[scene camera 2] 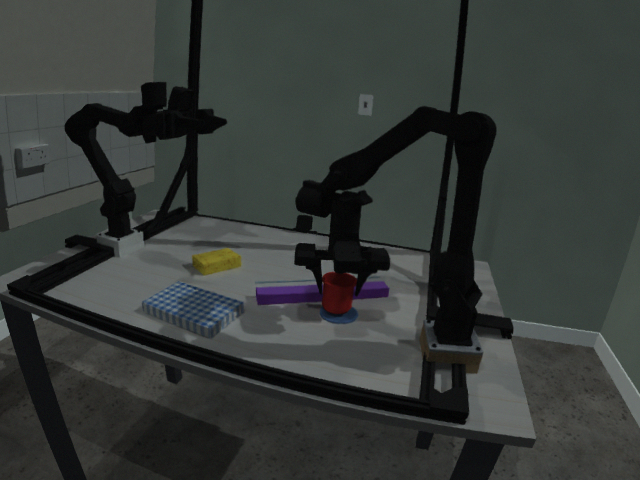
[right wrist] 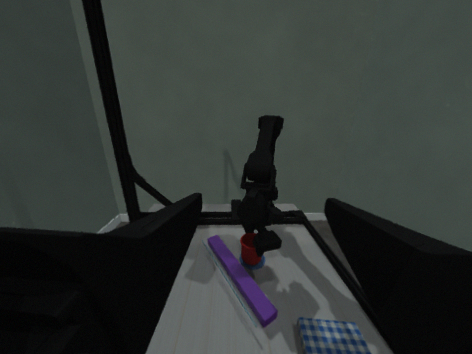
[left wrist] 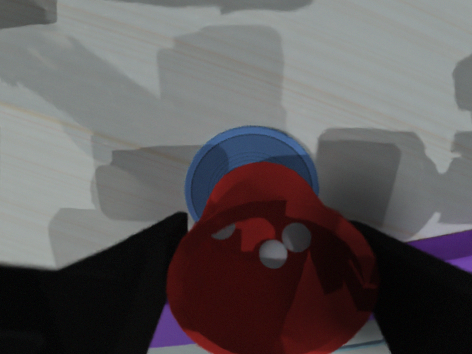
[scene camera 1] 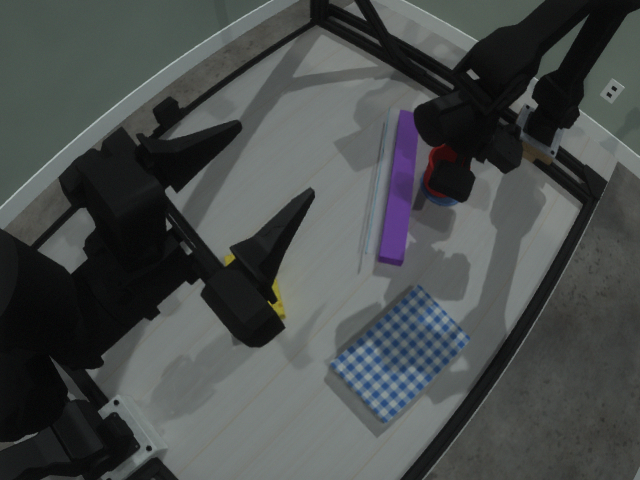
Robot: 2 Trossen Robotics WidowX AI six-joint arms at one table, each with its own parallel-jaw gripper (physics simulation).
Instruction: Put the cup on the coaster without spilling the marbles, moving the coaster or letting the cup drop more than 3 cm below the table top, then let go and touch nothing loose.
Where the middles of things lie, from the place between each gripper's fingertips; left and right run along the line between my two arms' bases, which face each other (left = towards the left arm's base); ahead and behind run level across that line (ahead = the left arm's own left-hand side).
Now: left hand 1 cm past the red cup (scene camera 2: 338,289). The rest, counted from my left hand: blue coaster (left wrist: 236,147): 5 cm below, 1 cm behind; long purple bar (scene camera 2: 297,291): 6 cm to the right, 6 cm behind, 4 cm below; blue checked block (scene camera 2: 200,311): 25 cm to the right, 17 cm ahead, 4 cm below.
Right now my right hand is 5 cm past the yellow sponge (scene camera 2: 211,262), 4 cm to the left of it and 36 cm above it. Round my right hand: red cup (1 cm behind, 32 cm to the left, 33 cm below); long purple bar (7 cm behind, 26 cm to the left, 36 cm below); blue checked block (17 cm ahead, 7 cm to the left, 36 cm below).
